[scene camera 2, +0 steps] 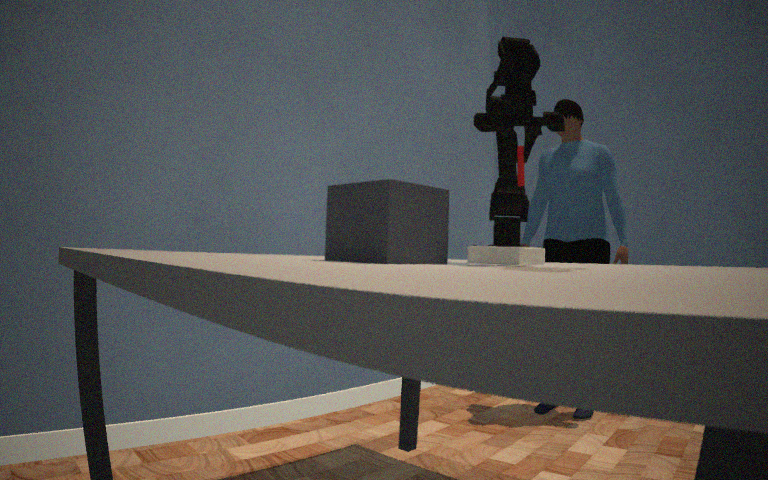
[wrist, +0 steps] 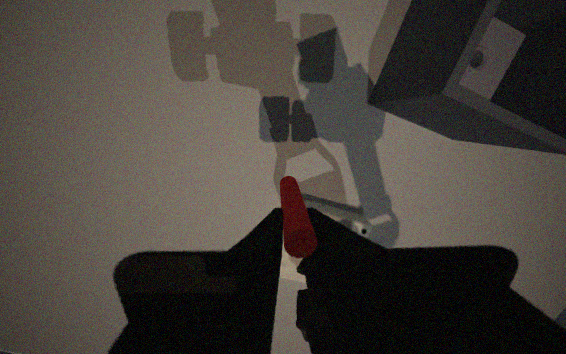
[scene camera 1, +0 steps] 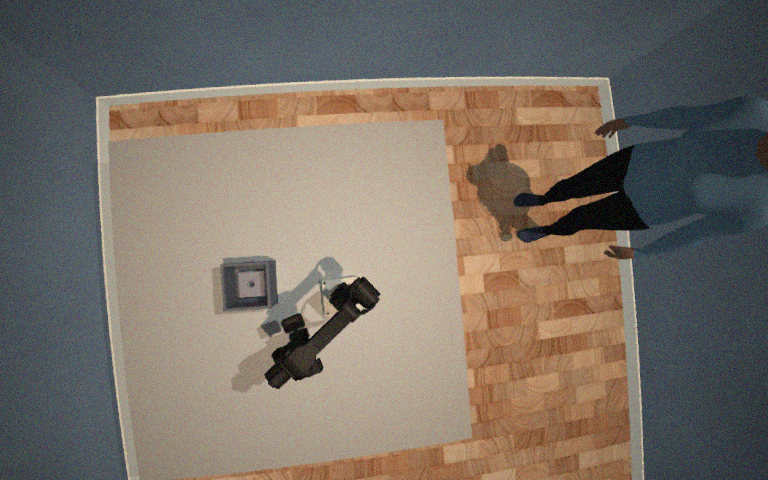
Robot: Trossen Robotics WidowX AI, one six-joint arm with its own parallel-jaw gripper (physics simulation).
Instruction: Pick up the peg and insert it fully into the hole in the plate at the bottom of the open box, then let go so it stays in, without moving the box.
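Frame: origin at the arm's base, x ahead, y left, z up, level; millimetres.
Seen in the pictures: gripper, between the fingertips: (scene camera 2: 521,162) (wrist: 293,215) (scene camera 1: 304,338); arm's base, origin of its link: (scene camera 2: 507,247).
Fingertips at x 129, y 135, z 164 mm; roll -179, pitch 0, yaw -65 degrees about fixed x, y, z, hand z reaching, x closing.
Note:
Offsets run from my fingertips to a thing's top centre. Level surfaces: height alone.
The red peg {1 mm left, 3 mm ahead, 33 mm up} (scene camera 2: 521,169) (wrist: 298,241) is upright and held in the air above the table. My gripper (scene camera 2: 522,149) (wrist: 293,215) is shut on its upper part; the peg's lower end is clear of the table, near box-rim height in scene camera 2. The dark grey open box {153 mm right, 212 mm ahead, 65 mm down} (scene camera 1: 272,288) (scene camera 2: 359,226) (wrist: 420,55) stands apart from the peg, at the upper right of the wrist view. Its pale plate {153 mm right, 212 mm ahead, 142 mm down} (scene camera 1: 243,292) (wrist: 501,50) lies at the bottom, with a dark round hole (scene camera 1: 251,284) (wrist: 476,59). In scene camera 1 the arm hides the peg and fingertips.
The pale table {203 mm down} (scene camera 1: 186,198) (scene camera 2: 254,268) carries the box and the arm's white base (scene camera 2: 487,255). The arm's dark links (scene camera 1: 334,331) stretch from the base toward the gripper. A person in blue (scene camera 1: 679,164) (scene camera 2: 577,192) stands beyond the table. Arm shadows lie across the table.

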